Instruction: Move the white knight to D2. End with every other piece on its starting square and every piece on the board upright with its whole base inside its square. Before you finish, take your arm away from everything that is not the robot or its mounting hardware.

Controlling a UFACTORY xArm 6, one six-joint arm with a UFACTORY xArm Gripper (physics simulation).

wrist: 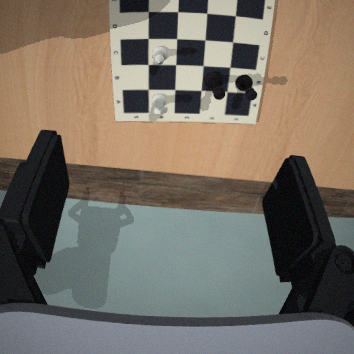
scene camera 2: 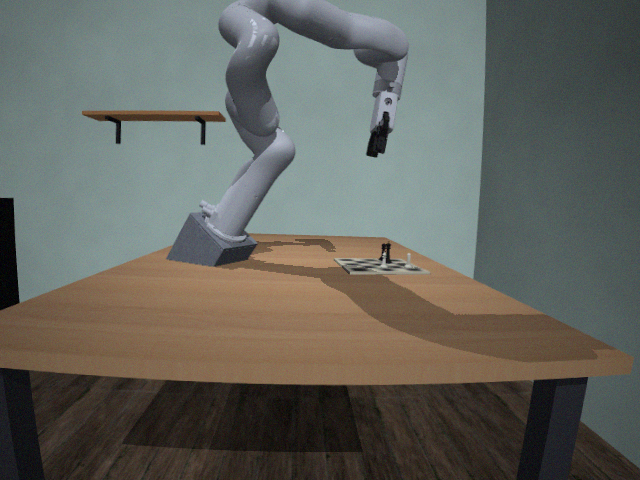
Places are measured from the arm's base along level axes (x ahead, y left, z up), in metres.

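Where they show: gripper, between the fingertips: [wrist: 172,167] [scene camera 2: 374,154]; arm's base, origin of its link: [scene camera 2: 225,228].
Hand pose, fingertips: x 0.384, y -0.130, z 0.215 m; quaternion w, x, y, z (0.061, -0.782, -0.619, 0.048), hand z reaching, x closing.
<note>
Each offset is from my fingertips to the top centre of the thing. Level surfaces: height alone.
The chessboard @(0.304 m down, 0.038 m ahead, 0.025 m left) [scene camera 2: 361,272] [wrist: 116,65] lies flat on the table. In the wrist view, one white piece @(0.260 m down, 0.035 m ahead, 0.016 m right) [scene camera 2: 384,260] [wrist: 159,54] stands on C4 and another white piece @(0.264 m down, 0.106 m ahead, 0.025 m right) [scene camera 2: 408,261] [wrist: 159,102] stands on A4. I cannot tell clearly which is the knight. Two tall black pieces stand close together: one black piece @(0.240 m down, 0.081 m ahead, 0.055 m left) [wrist: 214,81] on B2 and the other black piece @(0.251 m down, 0.088 m ahead, 0.099 m left) [wrist: 244,83] on B1. All look upright. My gripper [scene camera 2: 376,151] [wrist: 172,167] is open and empty, high above the board, its fingers angled downward and touching nothing.
The wooden table @(0.310 m down) [scene camera 2: 206,320] [wrist: 320,125] surrounds the board, and its far edge crosses the wrist view below the board. The arm's grey base block [scene camera 2: 193,242] sits at the table's left. A wall shelf [scene camera 2: 155,116] hangs behind, left of the arm.
</note>
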